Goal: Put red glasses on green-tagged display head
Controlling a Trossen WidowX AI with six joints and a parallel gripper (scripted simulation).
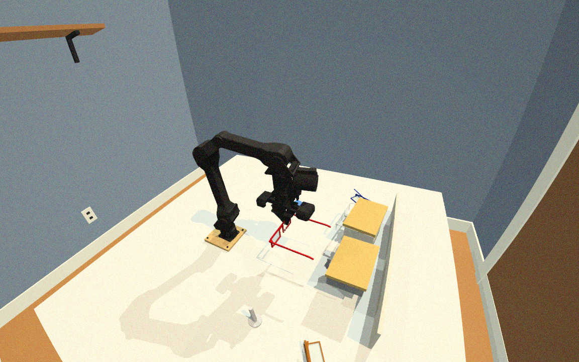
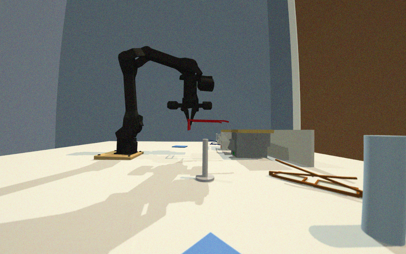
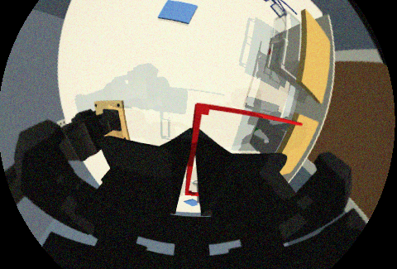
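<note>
My gripper tip is now 22 cm short of the display head, 4 cm to the left of it and 7 cm above it. From my gripper tip the other things lie so: pale blue cylinder: 21 cm ahead, 47 cm to the right, 7 cm below; then thin grey wall: 35 cm ahead, 7 cm to the left, 7 cm below; then white stand post: 4 cm ahead, 29 cm to the right, 10 cm below.
</note>
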